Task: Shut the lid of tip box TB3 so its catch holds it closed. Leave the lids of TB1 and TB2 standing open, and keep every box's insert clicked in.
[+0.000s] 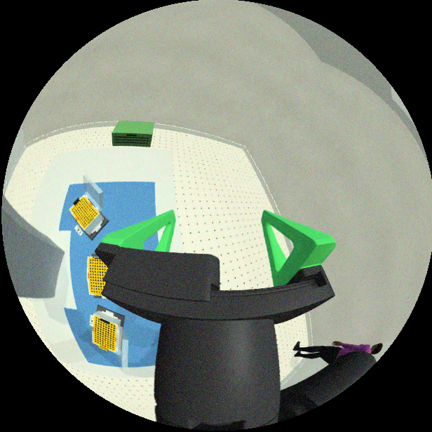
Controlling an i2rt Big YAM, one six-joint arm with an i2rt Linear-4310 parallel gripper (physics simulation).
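Note:
Three tip boxes with yellow perforated inserts stand on the blue mat (137, 200) at the left. The upper box (86, 214) sits at an angle, its clear lid (93, 191) standing open behind it. The middle box (95, 276) is partly covered by the gripper body, and its lid cannot be made out. The lower box (105, 332) has a clear lid panel (125, 354) upright at its lower right. The labels are too small to read, so I cannot tell which box is TB3. My gripper (218, 214) is open and empty, its green fingers wide apart, to the right of the boxes.
A green vented box (133, 135) stands near the far edge of the perforated table top (215, 185). A grey shape (30, 255) cuts in at the left edge. A person in a purple top (354, 350) shows at the lower right, beyond the table, beside a dark arm part (330, 380).

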